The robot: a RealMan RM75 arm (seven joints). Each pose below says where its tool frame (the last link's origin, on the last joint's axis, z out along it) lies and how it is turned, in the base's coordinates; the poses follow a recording.
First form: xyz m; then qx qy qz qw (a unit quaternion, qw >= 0).
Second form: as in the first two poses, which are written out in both.
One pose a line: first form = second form
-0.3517 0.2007 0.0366 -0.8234 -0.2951 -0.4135 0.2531 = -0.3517 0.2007 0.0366 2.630 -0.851 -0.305 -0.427
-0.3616 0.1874 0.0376 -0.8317 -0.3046 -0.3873 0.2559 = -0.3616 0.1874 0.0376 2.624 -0.860 -0.315 -0.401
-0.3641 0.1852 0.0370 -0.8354 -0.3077 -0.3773 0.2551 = -0.3641 0.1852 0.0370 2.626 -0.864 -0.318 -0.390
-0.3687 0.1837 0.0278 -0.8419 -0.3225 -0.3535 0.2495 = -0.3687 0.1837 0.0278 2.637 -0.869 -0.333 -0.365
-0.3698 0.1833 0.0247 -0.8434 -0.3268 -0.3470 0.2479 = -0.3698 0.1833 0.0247 2.641 -0.871 -0.337 -0.358
